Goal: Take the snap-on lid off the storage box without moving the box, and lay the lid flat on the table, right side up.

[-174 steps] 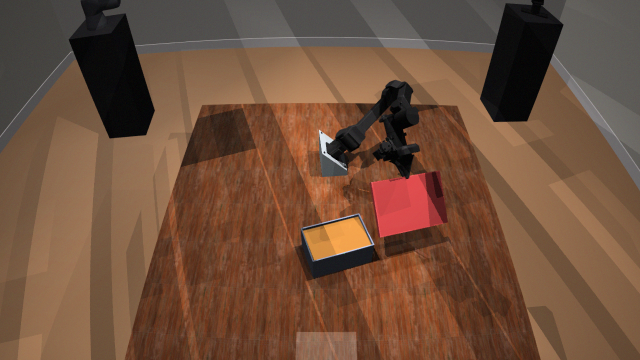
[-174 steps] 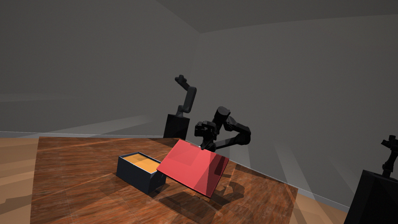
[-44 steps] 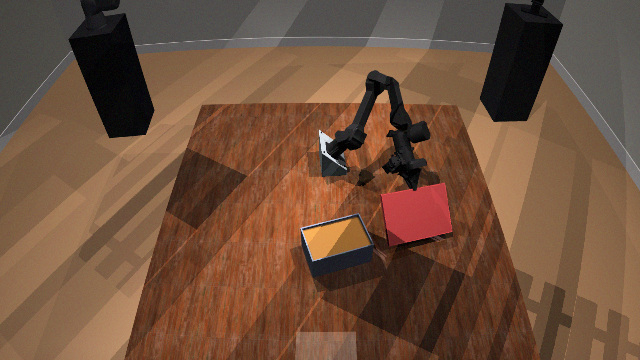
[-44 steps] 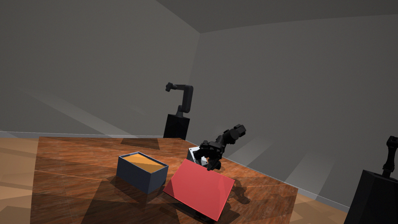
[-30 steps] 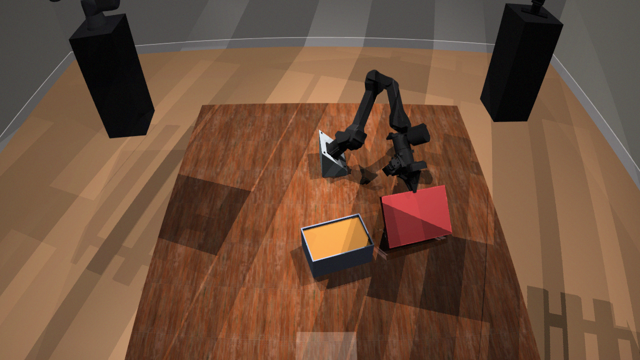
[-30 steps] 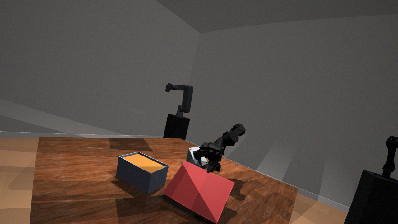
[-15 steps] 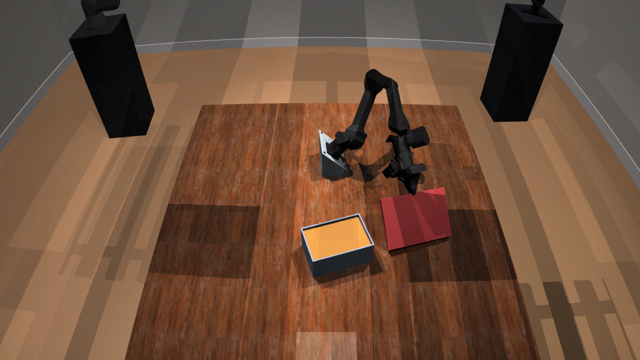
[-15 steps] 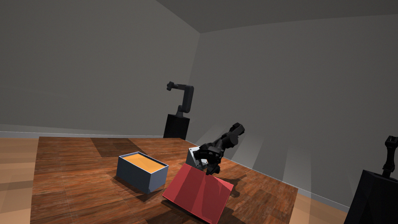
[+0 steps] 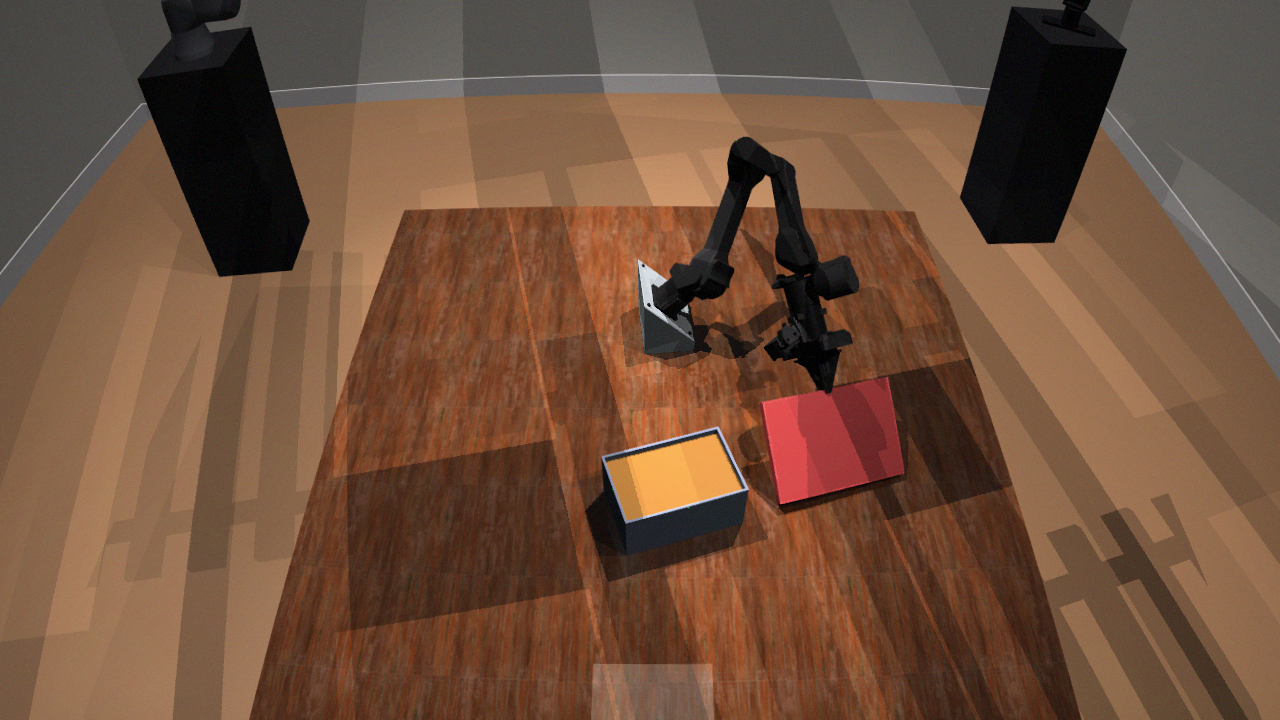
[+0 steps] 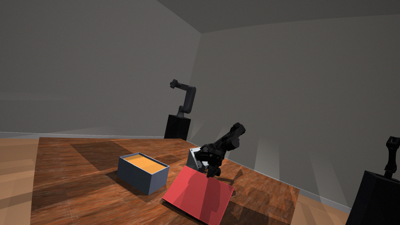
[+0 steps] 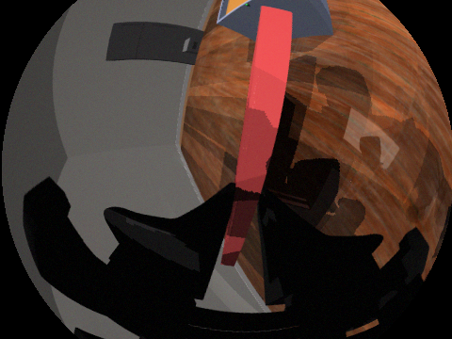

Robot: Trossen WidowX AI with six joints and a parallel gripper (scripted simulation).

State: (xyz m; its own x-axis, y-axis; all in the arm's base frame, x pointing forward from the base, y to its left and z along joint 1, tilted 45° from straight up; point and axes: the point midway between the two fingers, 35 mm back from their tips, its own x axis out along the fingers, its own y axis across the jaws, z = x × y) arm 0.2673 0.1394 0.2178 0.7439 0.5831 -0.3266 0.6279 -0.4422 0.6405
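The red lid is 6 cm ahead of my gripper tip, 1 cm to the left of it and 5 cm below it. Round my gripper tip: storage box (13 cm ahead, 28 cm to the right, 7 cm below).
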